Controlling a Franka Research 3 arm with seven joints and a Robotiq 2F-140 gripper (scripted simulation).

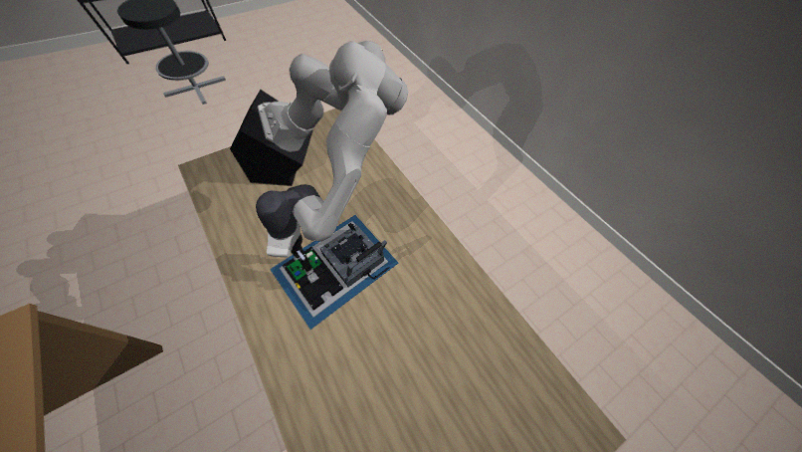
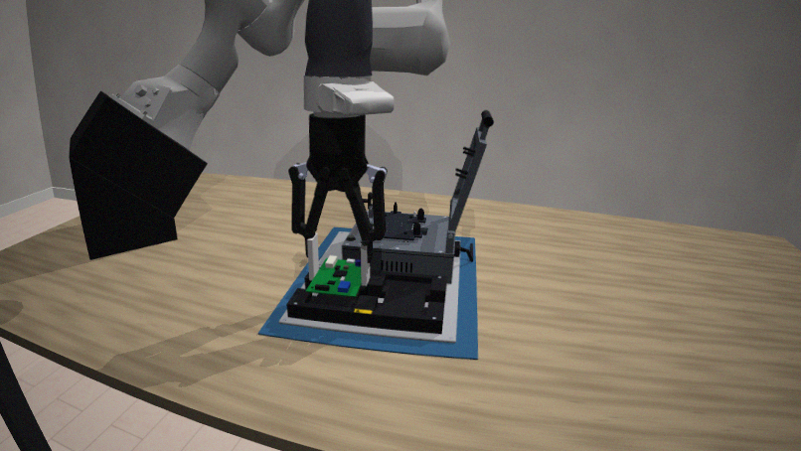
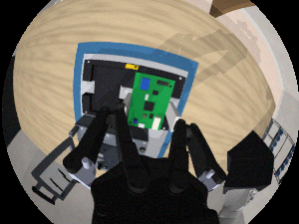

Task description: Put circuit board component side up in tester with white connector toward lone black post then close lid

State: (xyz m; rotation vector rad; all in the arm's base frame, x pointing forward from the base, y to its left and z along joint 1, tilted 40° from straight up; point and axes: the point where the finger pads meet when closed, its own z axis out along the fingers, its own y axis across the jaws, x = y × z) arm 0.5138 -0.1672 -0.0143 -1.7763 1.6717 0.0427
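The tester lid is 200 mm to the left of my hand, 150 mm ahead of it and 110 mm above it. From my hand the other things lie so: green circuit board 20 mm below.
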